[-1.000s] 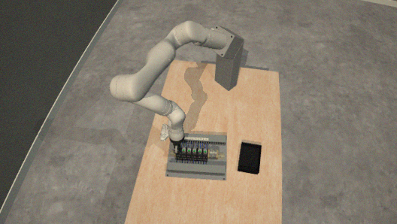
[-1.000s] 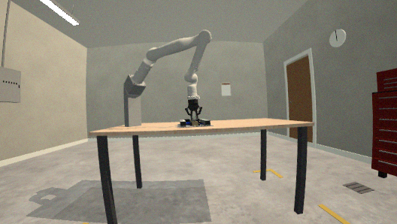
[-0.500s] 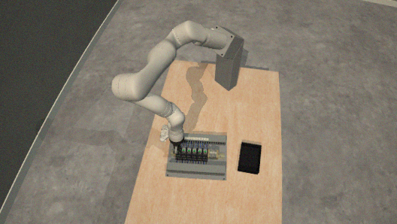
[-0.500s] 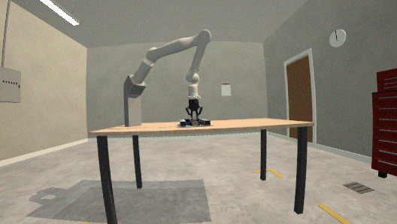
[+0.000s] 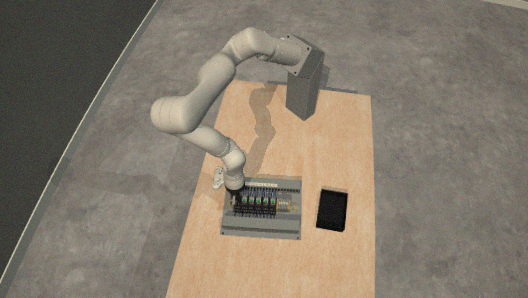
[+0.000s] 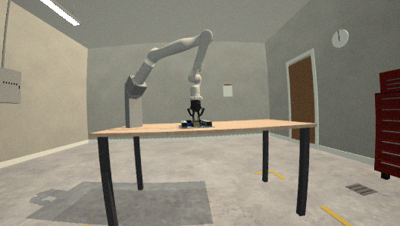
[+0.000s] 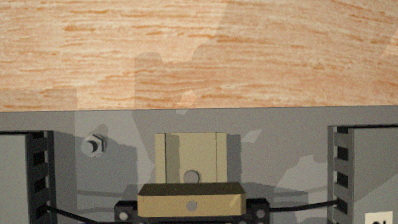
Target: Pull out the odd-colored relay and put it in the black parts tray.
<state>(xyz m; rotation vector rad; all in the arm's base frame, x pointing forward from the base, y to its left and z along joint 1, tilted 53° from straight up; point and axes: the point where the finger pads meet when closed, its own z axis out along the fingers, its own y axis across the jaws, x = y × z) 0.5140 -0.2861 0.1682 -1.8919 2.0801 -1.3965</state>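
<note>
My hand is 10 cm to the right of the grey relay panel, 4 cm above it and 3 cm short of it. Also, from my hand: relay: 1 cm below; then black parts tray: 36 cm to the left, 13 cm ahead, 5 cm below.
</note>
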